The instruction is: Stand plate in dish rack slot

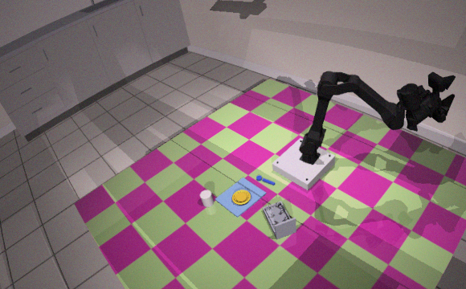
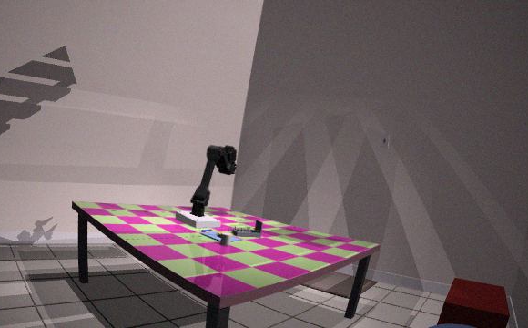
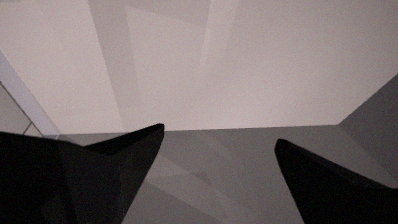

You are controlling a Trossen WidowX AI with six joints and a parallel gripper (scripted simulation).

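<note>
The yellow plate is 510 mm ahead of my gripper tip, 590 mm to the right of it and 370 mm below it. Also, from my gripper tip: white cup (590 mm ahead, 690 mm to the right, 370 mm below); then blue spoon (380 mm ahead, 570 mm to the right, 390 mm below); then grey dish rack (520 mm ahead, 410 mm to the right, 370 mm below).
</note>
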